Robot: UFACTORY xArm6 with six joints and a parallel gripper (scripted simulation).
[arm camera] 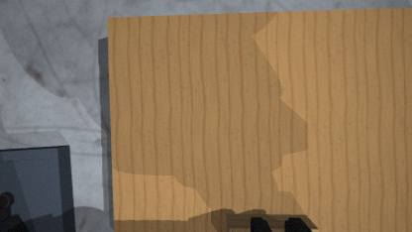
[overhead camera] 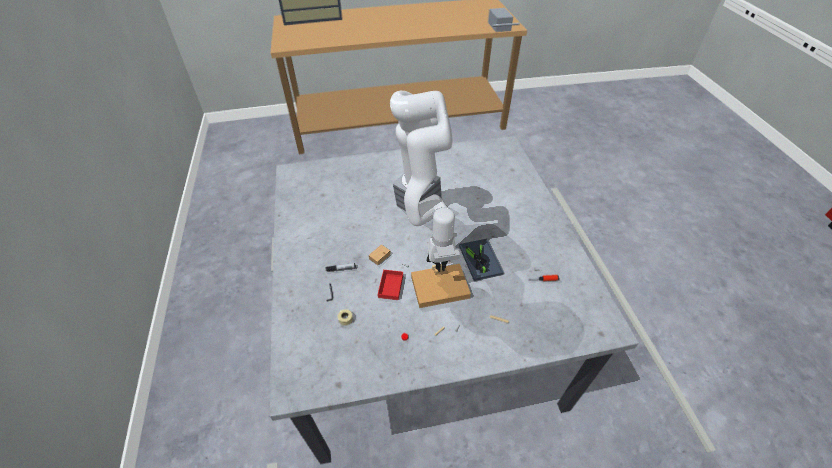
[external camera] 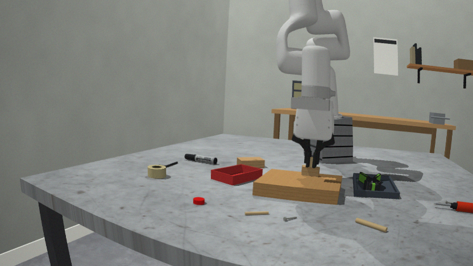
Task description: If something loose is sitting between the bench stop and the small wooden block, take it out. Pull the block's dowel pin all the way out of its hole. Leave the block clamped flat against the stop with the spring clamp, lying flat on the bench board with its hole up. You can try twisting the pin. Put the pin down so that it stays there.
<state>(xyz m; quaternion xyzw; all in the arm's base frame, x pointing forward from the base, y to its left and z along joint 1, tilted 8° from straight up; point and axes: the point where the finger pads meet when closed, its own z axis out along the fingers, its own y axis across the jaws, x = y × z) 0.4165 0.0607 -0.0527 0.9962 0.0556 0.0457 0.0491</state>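
Now: hand 2 cm above the dowel pin. From my hand the other things lie so: dark tray 7 cm behind, 18 cm to the left, 7 cm below; bench board 5 cm ahead, 1 cm to the right, 5 cm below; wooden block 3 cm below.
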